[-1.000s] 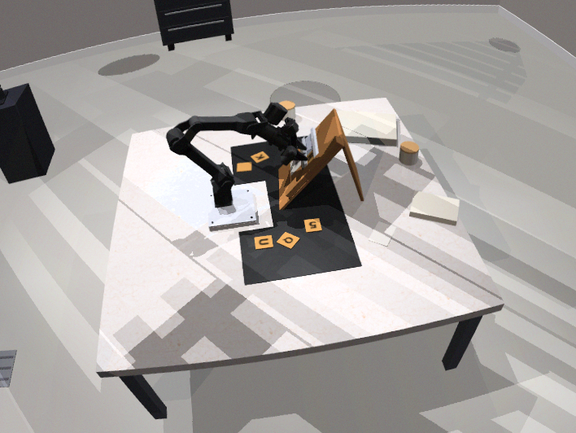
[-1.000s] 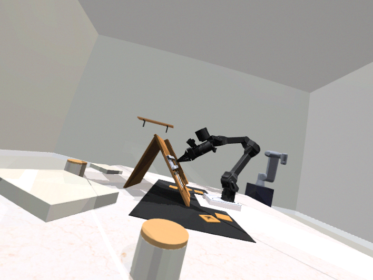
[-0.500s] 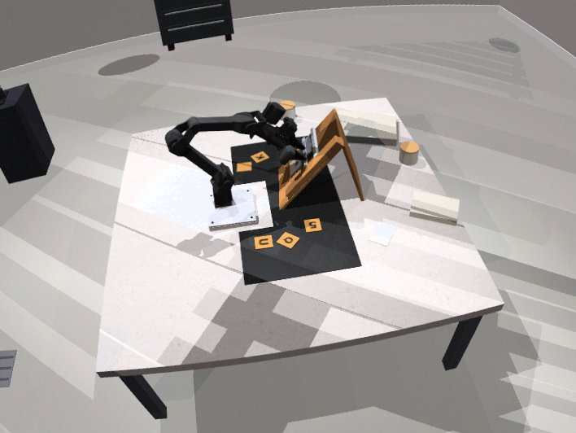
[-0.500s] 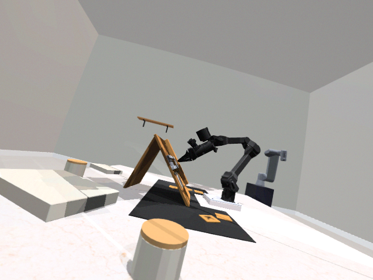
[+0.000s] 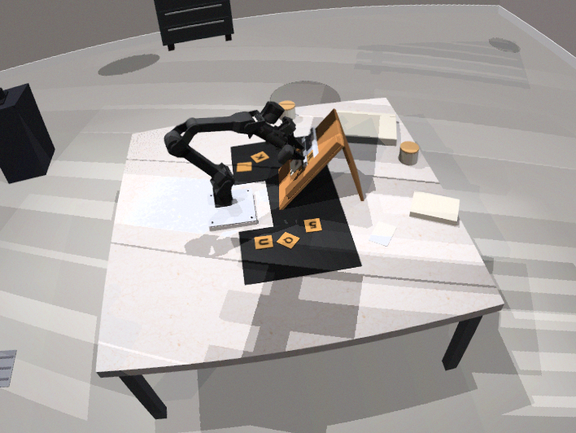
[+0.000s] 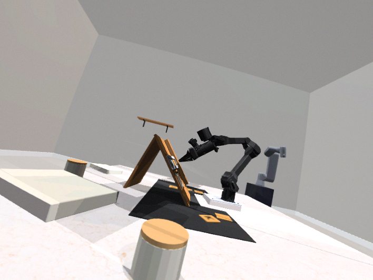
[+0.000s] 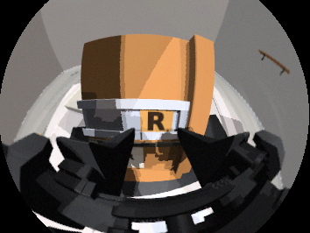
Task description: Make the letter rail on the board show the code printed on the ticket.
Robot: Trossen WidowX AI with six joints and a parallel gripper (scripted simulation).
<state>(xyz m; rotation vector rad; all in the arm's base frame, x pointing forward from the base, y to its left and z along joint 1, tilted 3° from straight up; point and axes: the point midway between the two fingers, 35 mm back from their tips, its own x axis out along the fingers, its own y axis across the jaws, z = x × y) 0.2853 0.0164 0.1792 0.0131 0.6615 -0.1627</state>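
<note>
My gripper tip is now 20 mm short of the orange letter tile, 10 mm to the left of it and 10 mm above it. From my gripper tip the other things lie so: white ticket: 20 mm behind, 60 mm to the left, 90 mm below; then black mat: 110 mm behind, 20 mm to the right, 180 mm below; then white card: 210 mm ahead, 290 mm to the right, 180 mm below.
</note>
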